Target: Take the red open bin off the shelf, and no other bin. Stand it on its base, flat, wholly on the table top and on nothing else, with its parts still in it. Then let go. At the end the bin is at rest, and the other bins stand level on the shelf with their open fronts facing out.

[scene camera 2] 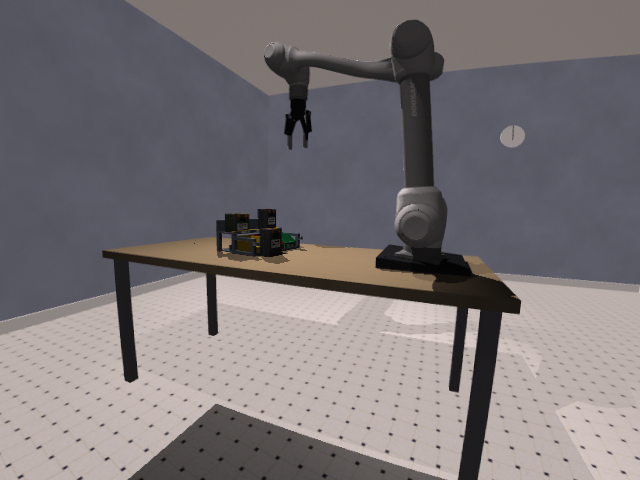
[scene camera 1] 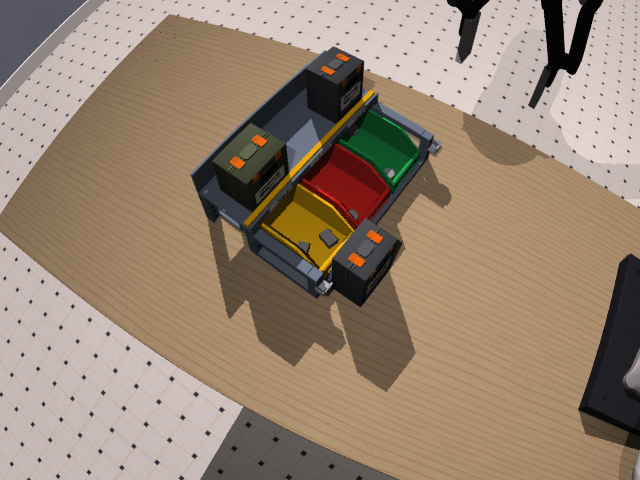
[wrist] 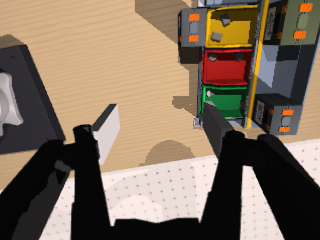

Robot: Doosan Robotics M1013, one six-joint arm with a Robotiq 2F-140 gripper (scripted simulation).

Labels:
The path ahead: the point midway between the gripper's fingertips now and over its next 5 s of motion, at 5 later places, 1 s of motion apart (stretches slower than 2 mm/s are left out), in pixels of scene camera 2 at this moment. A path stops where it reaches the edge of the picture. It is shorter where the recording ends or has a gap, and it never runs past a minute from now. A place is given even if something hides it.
My gripper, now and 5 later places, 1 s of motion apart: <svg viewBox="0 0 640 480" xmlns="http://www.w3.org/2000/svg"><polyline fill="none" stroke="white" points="297,148 284,150 275,152 277,153 277,171 277,188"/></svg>

